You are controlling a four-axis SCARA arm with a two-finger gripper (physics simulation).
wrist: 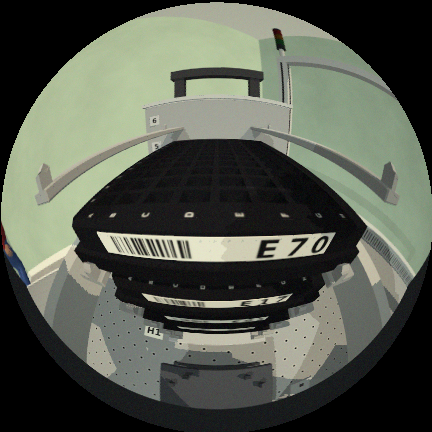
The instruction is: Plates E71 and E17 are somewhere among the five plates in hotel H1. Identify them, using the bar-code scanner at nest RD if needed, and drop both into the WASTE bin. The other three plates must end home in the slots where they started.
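Frame: origin at the arm's base, x back, y right, z up, level; centimetres.
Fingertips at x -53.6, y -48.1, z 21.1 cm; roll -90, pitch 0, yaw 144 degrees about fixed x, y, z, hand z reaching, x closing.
Observation:
A point is followed by its place in that frame.
Plate E70 (219,220), black with a white bar-code label, fills the middle of the wrist view, upright in hotel H1 (217,117) @(y -51.3, x -56.0, z 25.6 cm). Plate E17 (216,300) @(y -41.1, x -48.5, z 20.7 cm) sits one level below it. The labels of two lower plates (216,319) @(y -41.2, x -48.5, z 17.9 cm) (216,329) @(y -41.1, x -48.5, z 14.8 cm) are too foreshortened to read; a fifth plate does not show. My gripper (217,200) @(y -48.1, x -53.6, z 21.1 cm) is at E70's level, shut on plate E70; its fingertips are largely hidden by the plate. The dark grey scanner nest RD (216,386) @(y -35.6, x -44.5, z 7.3 cm) is at the bottom, with no plate visible on it. The WASTE bin does not show.
The bare rails (100,157) (330,155) of slot 5 spread out above and beside E70. A dark handle (217,73) @(y -52.0, x -56.6, z 30.9 cm) tops the hotel. The H1 tag (153,331) @(y -47.3, x -40.9, z 1.3 cm) is on the perforated deck (120,345) @(y -46.7, x -33.3, z 1.3 cm). A signal tower (279,40) @(y -69.4, x -100.9, z 73.6 cm) stands behind, and part of a person (15,262) shows at far left.

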